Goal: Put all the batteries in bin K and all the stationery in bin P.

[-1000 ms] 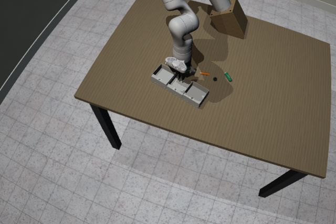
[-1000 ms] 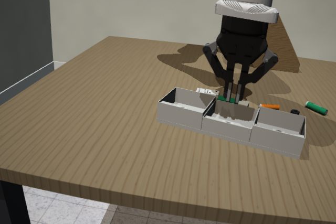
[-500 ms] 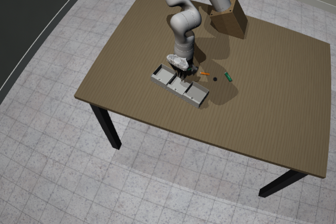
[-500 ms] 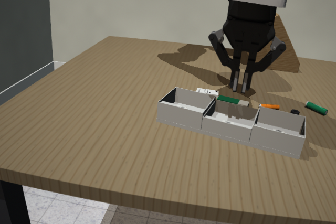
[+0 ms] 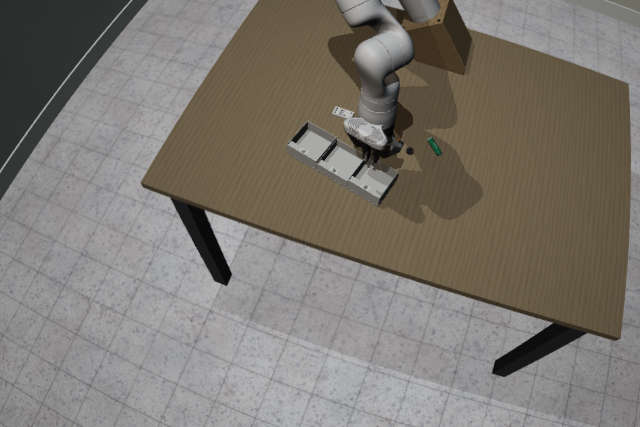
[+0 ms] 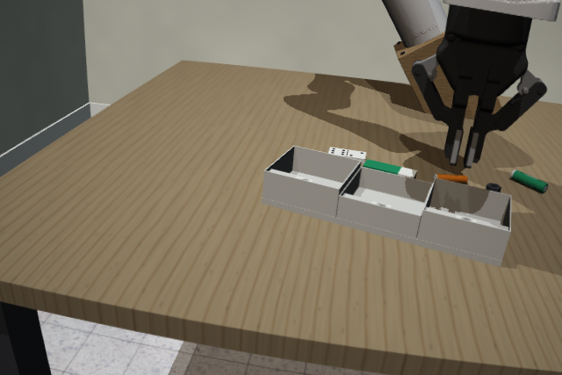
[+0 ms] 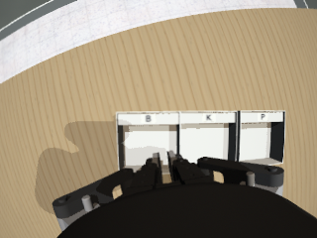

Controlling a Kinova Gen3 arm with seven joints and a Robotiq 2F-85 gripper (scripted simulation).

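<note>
The eraser is 100 mm behind my hand, 50 mm to the right of it and 90 mm below it. The rest, counted from my hand: three joined grey bins: 70 mm to the right, 70 mm below; then black nut: 110 mm behind, 70 mm to the left, 90 mm below; then orange battery: 120 mm behind, 20 mm to the left, 90 mm below.
</note>
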